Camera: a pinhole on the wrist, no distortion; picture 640 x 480 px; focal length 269.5 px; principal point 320.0 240.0 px. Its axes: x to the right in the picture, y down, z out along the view. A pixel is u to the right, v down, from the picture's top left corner.
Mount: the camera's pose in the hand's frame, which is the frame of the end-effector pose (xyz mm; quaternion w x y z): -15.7 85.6 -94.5 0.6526 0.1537 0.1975 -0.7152
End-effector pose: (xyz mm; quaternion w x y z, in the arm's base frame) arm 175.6 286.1 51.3 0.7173 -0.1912 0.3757 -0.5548
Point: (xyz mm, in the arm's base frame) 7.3 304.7 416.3
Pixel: 533 154
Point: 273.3 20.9 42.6
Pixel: outside the picture
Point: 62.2 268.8 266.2
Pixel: 518 202
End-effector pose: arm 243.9 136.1 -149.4 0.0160 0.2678 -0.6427 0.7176
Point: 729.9 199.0 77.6
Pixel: 548 37
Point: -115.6 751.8 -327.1
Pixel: behind the camera
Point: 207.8 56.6 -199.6
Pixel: 192 315
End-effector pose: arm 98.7 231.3 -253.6 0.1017 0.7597 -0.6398 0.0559
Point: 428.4 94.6 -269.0
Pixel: 549 432
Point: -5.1 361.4 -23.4
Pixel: behind the camera
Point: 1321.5 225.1 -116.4
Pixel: outside the picture
